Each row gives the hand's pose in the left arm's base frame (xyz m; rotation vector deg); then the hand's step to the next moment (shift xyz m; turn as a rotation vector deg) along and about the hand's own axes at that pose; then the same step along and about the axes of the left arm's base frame.
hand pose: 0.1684 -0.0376 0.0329 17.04 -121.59 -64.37
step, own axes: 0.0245 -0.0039 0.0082 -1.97 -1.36 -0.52
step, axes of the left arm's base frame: -0.0238 -0.0093 0.0056 1.62 -0.16 -1.83
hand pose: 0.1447 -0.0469 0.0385 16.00 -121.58 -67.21
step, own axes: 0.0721 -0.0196 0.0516 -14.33 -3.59 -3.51
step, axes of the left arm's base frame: -0.0900 -0.0119 -0.0009 12.45 2.58 -8.30
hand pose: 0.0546 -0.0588 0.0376 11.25 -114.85 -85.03
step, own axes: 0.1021 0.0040 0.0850 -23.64 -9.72 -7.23
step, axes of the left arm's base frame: -0.1276 0.0225 0.0296 20.43 1.75 -16.89
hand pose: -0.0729 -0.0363 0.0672 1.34 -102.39 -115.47
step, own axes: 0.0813 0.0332 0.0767 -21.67 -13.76 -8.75
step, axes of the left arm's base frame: -0.0859 0.0427 0.0663 17.84 -0.08 -20.42
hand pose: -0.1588 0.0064 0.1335 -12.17 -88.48 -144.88
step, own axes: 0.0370 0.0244 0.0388 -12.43 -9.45 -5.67
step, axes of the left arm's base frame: -0.0295 0.0210 0.0465 9.87 0.07 -13.36
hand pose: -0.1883 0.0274 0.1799 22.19 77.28 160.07
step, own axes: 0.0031 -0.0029 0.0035 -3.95 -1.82 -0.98
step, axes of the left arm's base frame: -0.0025 0.0049 0.0005 3.44 -0.09 -2.84
